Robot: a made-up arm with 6 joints. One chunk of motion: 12 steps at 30 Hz.
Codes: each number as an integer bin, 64 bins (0 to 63) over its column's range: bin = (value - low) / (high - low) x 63, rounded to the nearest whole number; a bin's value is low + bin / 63 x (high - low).
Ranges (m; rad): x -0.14..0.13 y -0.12..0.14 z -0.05..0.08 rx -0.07..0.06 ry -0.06..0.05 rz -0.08..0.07
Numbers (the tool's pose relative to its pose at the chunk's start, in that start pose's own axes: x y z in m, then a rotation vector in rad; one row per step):
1: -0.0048 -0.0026 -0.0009 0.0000 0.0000 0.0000
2: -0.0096 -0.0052 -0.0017 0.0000 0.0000 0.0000
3: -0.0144 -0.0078 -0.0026 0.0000 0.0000 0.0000
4: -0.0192 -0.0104 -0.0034 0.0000 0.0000 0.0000
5: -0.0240 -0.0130 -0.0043 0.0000 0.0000 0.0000
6: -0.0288 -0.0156 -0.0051 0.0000 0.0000 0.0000
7: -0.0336 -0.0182 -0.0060 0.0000 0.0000 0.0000
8: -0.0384 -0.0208 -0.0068 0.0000 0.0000 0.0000
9: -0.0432 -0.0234 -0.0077 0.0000 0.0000 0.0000
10: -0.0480 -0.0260 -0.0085 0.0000 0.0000 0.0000
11: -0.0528 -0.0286 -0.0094 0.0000 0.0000 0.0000
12: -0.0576 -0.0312 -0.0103 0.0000 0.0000 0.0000
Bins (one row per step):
1: 32 28 24 34 34 34
2: 30 28 23 34 34 34
3: 29 27 23 34 34 34
4: 28 27 23 34 34 34
5: 27 26 22 34 34 34
6: 26 25 22 34 34 34
7: 25 25 21 34 34 34
8: 24 24 21 34 34 34
9: 23 23 20 34 34 34
10: 21 23 20 34 34 34
11: 20 22 20 34 34 34
12: 19 22 19 34 34 34

